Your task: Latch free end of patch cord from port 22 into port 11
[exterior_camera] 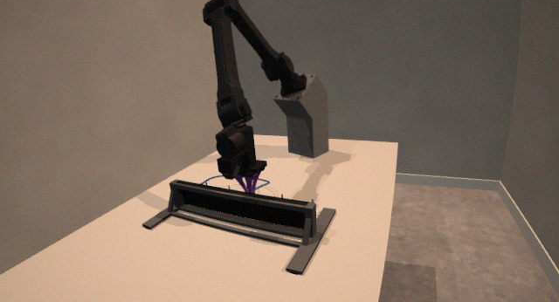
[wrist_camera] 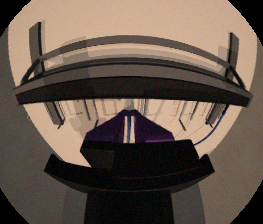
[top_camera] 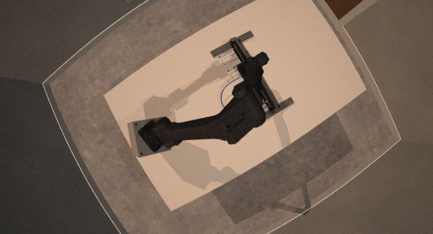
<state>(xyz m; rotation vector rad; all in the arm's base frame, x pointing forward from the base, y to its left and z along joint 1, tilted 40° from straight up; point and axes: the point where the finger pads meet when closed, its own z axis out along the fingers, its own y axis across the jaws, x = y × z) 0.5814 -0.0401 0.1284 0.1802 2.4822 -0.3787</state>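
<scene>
Now: the plug 2 cm ahead of my hand and 1 cm to the right of it.
</scene>
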